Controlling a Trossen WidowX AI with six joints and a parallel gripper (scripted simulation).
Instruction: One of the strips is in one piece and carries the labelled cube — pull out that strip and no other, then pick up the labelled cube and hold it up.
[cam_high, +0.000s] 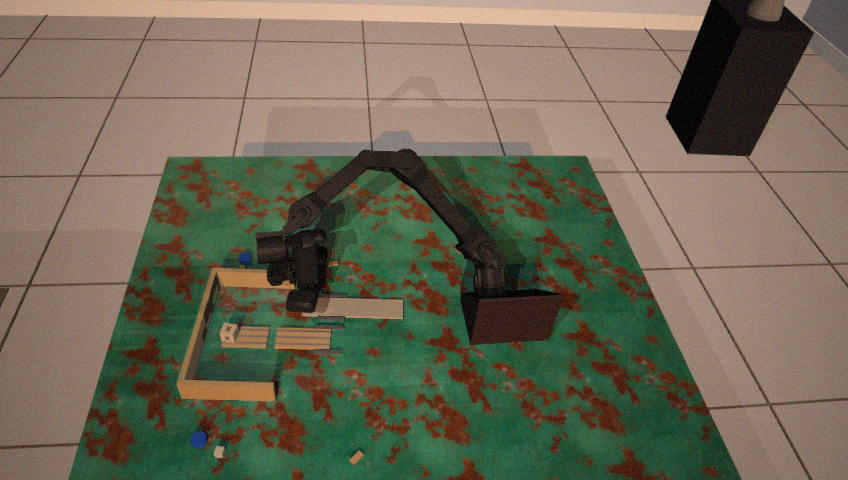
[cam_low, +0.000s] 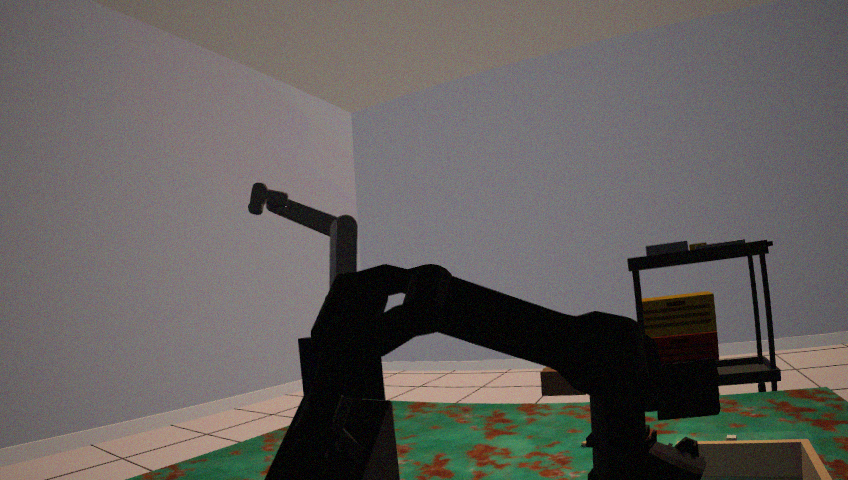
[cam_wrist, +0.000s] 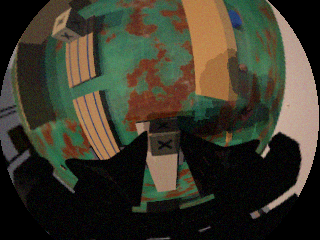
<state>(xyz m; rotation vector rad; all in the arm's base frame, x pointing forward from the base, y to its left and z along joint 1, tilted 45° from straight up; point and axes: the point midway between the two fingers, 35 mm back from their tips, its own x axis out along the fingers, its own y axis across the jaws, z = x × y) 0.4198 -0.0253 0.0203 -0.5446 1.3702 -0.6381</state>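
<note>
The slatted wooden strip is 10 mm ahead of my gripper tip, 100 mm to the left of it and 10 mm below it. From my gripper tip the other things lie so: pink block (180 mm to the right, 10 mm below).
</note>
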